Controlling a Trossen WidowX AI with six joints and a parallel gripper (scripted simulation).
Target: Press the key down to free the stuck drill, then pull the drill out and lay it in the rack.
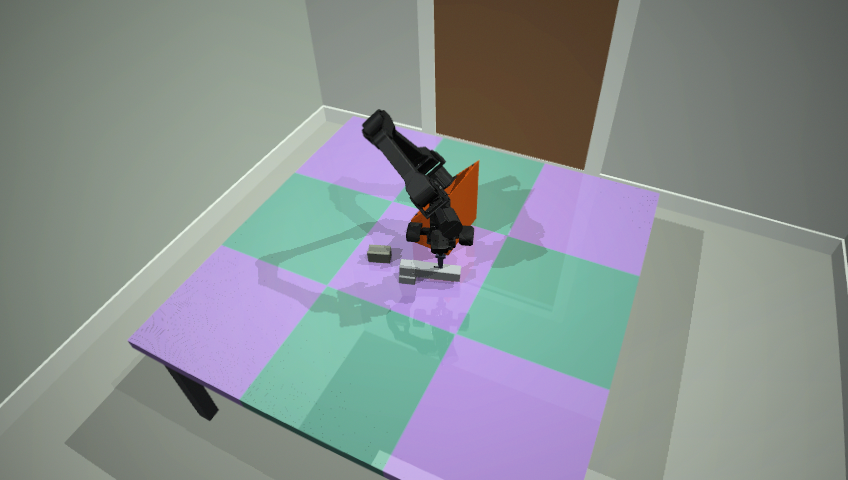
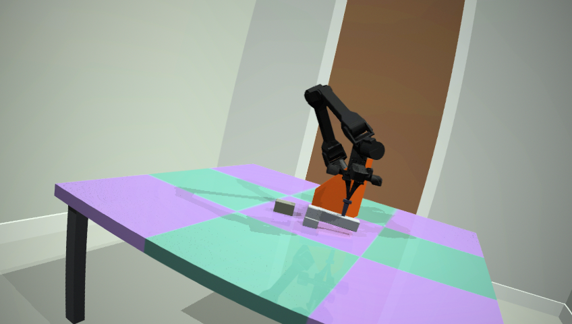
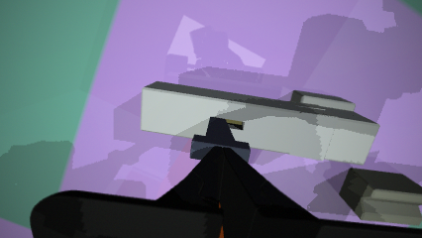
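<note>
The dark t-shaped pin is 30 mm below my gripper tip. Also, from my gripper tip: grey housing block: 10 mm ahead, 40 mm to the right, 80 mm below; olive-grey block: 20 mm behind, 220 mm to the right, 100 mm below; drill: 10 mm ahead, 60 mm to the right, 70 mm below.
</note>
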